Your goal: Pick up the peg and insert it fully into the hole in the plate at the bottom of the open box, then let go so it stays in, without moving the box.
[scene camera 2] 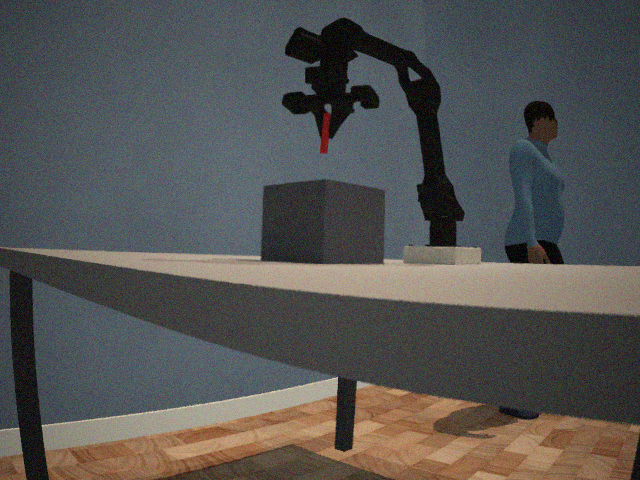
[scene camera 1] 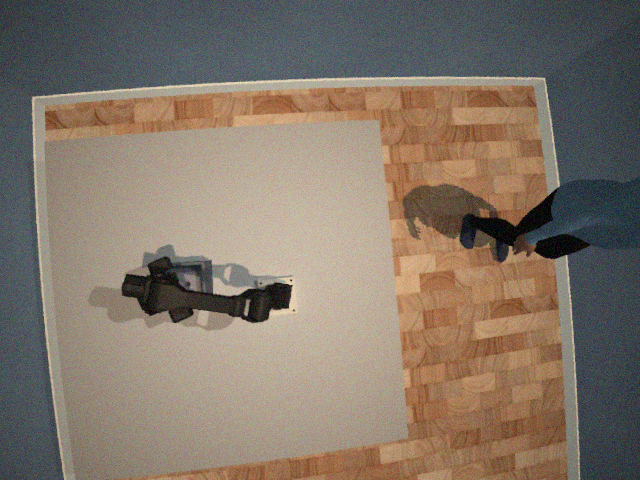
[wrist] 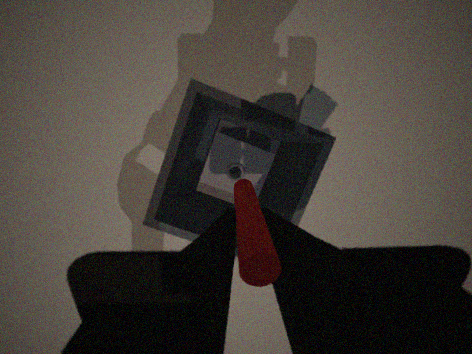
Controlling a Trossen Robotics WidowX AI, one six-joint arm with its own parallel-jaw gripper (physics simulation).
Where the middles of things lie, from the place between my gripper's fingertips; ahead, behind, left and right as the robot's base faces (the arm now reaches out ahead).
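I see that the grey box [wrist: 176,207] is 160 mm below my hand. The pale plate [wrist: 216,180] is 200 mm below my hand, while the red peg [wrist: 259,265] is 10 mm above my hand.
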